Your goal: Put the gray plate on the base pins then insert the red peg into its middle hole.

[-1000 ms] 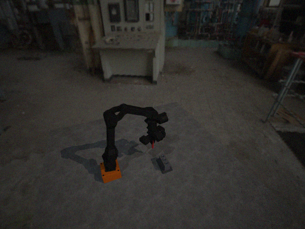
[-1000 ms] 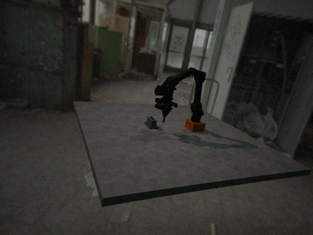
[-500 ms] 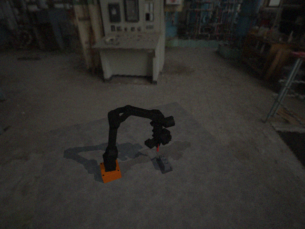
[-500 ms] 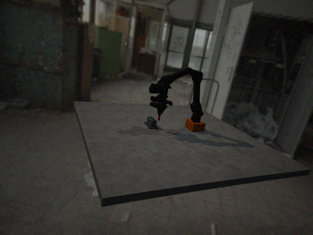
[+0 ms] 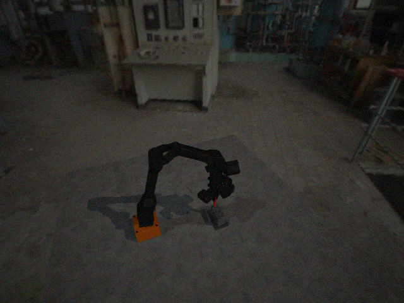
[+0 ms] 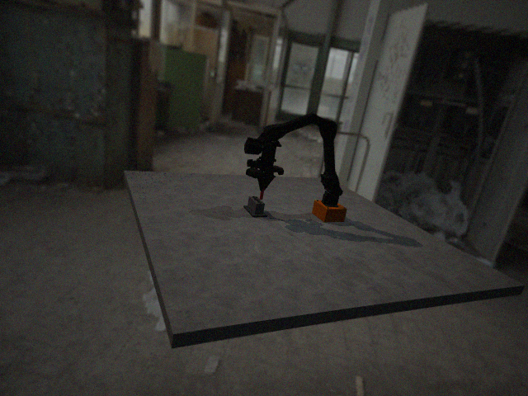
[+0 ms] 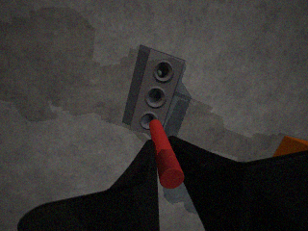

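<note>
My gripper tip is 10 mm short of the gray plate, 30 mm to the left of it and 70 mm above it. Round my gripper tip: red peg right at my gripper tip.
</note>
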